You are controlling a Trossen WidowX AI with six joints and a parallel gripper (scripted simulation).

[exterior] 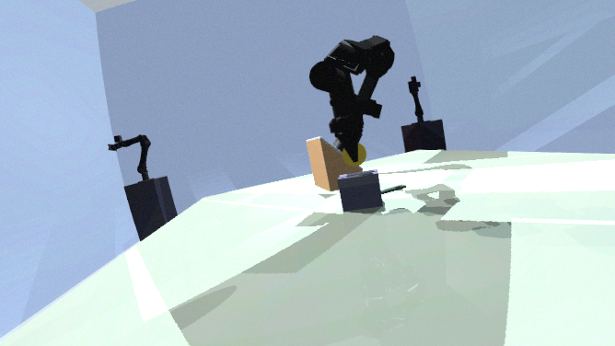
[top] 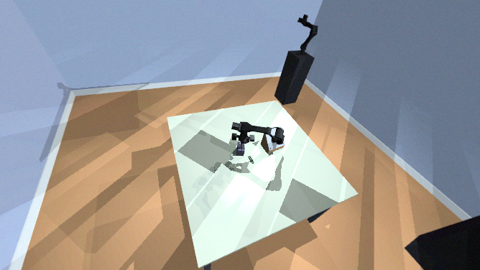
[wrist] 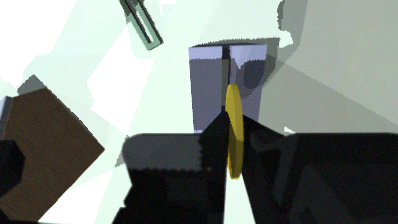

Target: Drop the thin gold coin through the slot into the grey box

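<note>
My gripper tip is now 20 mm below the gold coin.
</note>
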